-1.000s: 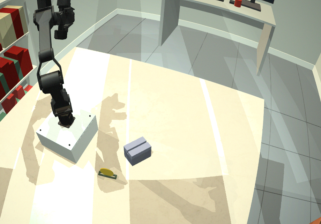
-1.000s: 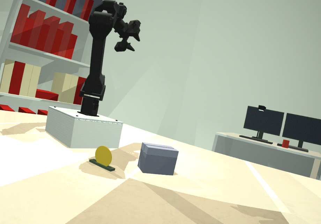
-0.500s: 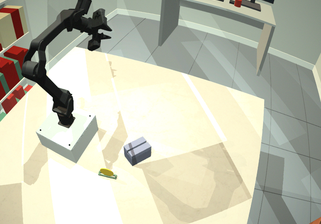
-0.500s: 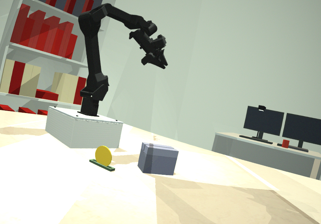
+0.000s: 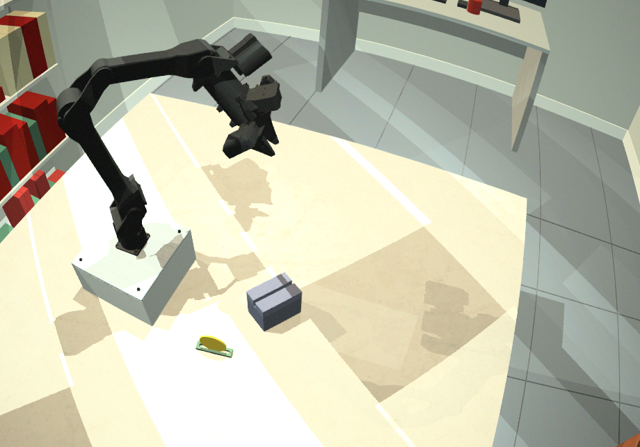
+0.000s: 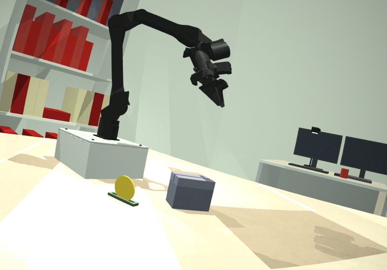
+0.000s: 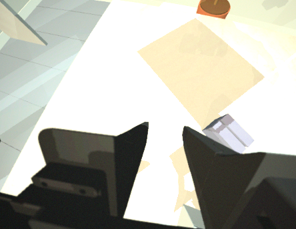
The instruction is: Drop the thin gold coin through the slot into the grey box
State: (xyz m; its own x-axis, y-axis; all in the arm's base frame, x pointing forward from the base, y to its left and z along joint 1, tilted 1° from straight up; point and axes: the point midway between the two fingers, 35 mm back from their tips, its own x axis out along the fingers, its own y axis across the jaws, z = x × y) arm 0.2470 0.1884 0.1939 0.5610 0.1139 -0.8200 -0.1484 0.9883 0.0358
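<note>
My gripper tip is now 32 cm to the left of the coin, 24 cm above it and 2 cm past it.
</note>
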